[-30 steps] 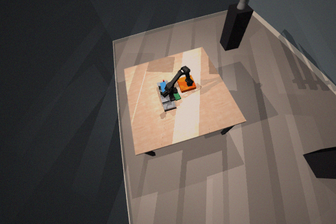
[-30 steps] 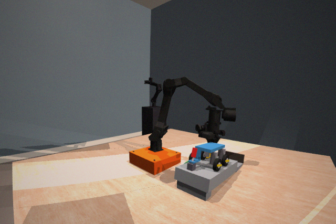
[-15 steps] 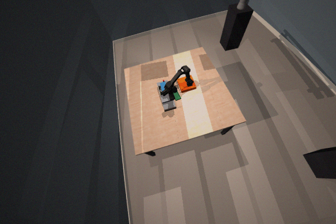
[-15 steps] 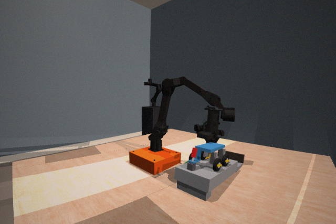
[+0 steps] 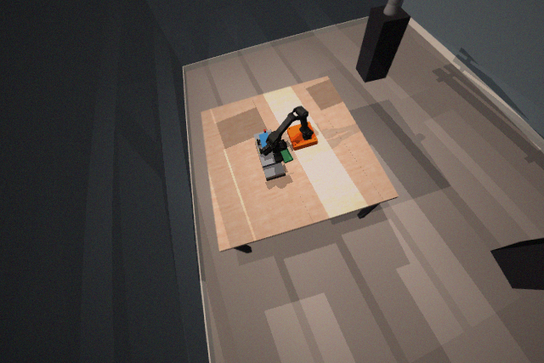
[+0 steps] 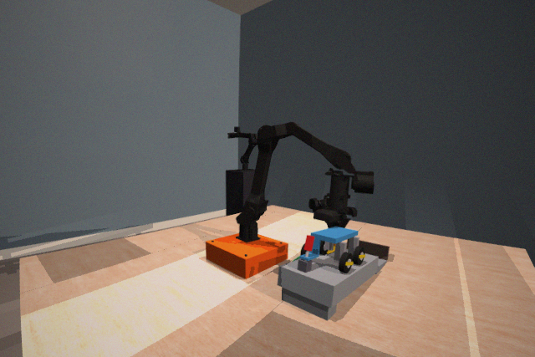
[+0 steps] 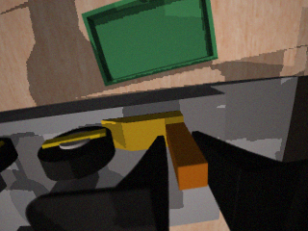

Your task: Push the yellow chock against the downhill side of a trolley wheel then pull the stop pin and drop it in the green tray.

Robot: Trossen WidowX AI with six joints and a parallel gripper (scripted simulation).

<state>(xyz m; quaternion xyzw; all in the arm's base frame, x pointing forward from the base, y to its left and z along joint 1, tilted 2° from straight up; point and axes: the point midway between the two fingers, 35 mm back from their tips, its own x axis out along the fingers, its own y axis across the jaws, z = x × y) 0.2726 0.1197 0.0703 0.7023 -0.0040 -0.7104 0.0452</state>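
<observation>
Now: the yellow chock 20 mm to the right of my gripper tip and 10 mm below it. The rest, counted from my gripper tip: blue-topped trolley: 60 mm ahead, 110 mm to the right, 20 mm above; then green tray: 70 mm behind, 20 mm to the right, 100 mm below; then grey ramp: 60 mm ahead, 100 mm to the right, 40 mm below.
</observation>
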